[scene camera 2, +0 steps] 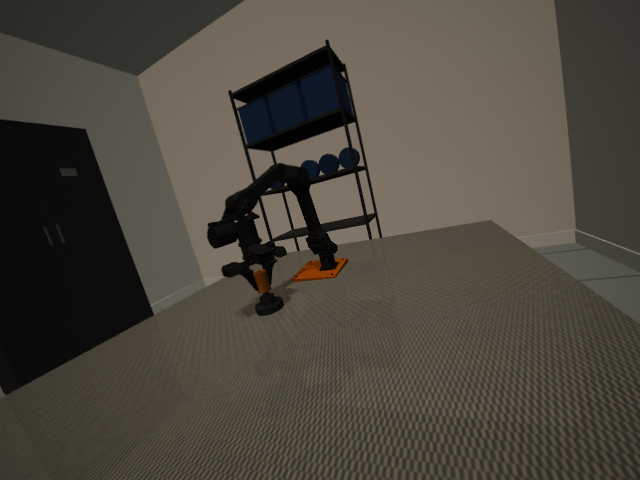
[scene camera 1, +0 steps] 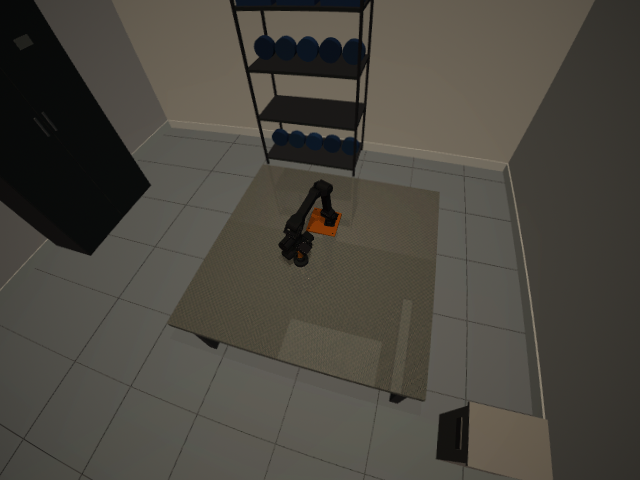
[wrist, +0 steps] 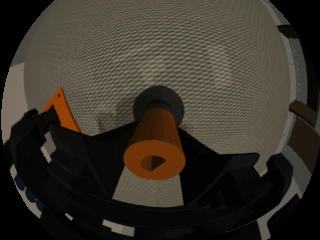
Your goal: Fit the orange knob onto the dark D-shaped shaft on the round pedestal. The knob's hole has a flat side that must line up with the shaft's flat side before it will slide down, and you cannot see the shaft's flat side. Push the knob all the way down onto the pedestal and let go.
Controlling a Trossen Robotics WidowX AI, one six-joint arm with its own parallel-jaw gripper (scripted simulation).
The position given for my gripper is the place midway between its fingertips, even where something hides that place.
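My gripper (scene camera 2: 263, 287) (wrist: 157, 128), holding orange knob (wrist: 154, 153). Pedestal (wrist: 156, 97).
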